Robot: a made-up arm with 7 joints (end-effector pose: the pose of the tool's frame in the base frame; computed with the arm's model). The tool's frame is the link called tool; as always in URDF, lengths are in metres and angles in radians.
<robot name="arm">
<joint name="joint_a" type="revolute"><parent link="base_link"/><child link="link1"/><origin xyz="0 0 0.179"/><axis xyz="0 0 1"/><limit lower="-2.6" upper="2.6"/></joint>
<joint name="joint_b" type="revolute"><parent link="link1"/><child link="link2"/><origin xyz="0.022 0.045 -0.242"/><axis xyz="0 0 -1"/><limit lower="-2.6" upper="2.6"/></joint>
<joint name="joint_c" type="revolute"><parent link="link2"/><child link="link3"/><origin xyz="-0.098 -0.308 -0.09"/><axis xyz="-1 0 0"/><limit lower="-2.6" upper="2.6"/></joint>
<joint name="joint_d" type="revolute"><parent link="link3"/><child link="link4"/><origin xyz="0.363 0.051 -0.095"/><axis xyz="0 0 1"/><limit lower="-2.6" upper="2.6"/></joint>
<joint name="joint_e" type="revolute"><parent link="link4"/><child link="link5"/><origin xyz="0.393 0.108 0.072"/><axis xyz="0 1 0"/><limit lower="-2.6" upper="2.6"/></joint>
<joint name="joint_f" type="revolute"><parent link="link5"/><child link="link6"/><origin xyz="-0.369 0.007 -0.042"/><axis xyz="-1 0 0"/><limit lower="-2.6" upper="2.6"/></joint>
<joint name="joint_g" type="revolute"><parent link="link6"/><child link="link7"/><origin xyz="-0.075 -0.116 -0.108"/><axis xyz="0 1 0"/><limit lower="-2.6" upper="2.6"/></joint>
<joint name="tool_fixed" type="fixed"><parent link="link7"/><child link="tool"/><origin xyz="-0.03 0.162 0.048"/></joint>
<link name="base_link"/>
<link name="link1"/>
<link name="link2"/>
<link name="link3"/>
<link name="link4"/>
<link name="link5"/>
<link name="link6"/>
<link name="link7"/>
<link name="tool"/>
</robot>
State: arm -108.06 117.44 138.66 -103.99 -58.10 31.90 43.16
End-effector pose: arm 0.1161 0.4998 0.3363 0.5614 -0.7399 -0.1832 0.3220
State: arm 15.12 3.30 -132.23 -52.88 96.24 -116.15 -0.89
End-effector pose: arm 0.7615 -0.2848 -0.6262 -0.2322 -0.7342 0.2646 0.5805
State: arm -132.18 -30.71 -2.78 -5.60 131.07 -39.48 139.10
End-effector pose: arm -0.2493 -0.8612 0.2000 -0.7232 -0.1356 -0.5668 0.3705
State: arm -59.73 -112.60 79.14 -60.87 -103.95 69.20 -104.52
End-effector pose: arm 1.0766 -0.0572 0.2662 0.4106 0.4740 0.0121 0.7788
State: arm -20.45 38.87 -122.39 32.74 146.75 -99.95 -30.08
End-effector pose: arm -0.2637 -1.1316 0.2706 0.7587 0.5071 -0.0500 0.4058
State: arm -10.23 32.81 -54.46 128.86 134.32 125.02 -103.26
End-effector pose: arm -0.2272 0.0152 0.5565 0.1371 -0.1110 -0.9745 0.1384
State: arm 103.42 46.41 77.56 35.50 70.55 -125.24 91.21
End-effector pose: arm 0.0775 0.4303 -0.4163 0.1517 0.8262 -0.0504 0.5402
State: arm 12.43 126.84 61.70 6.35 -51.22 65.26 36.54
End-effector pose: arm -0.7333 -0.1117 -0.4985 -0.6491 0.4934 -0.5683 0.1110
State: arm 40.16 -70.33 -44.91 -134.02 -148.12 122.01 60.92
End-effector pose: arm 0.5826 0.0117 -0.6717 -0.2096 -0.4030 -0.8349 0.3107
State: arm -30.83 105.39 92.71 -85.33 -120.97 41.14 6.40
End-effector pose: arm -0.7169 0.1884 0.5338 0.8988 -0.2449 -0.3137 0.1840
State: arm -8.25 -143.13 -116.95 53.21 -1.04 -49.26 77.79
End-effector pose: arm 0.1747 0.3307 0.0281 -0.3009 -0.3737 -0.5464 0.6865
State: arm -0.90 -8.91 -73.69 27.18 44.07 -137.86 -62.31
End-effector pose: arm 0.3725 -0.5177 0.1718 0.7248 0.4981 -0.4619 0.1152
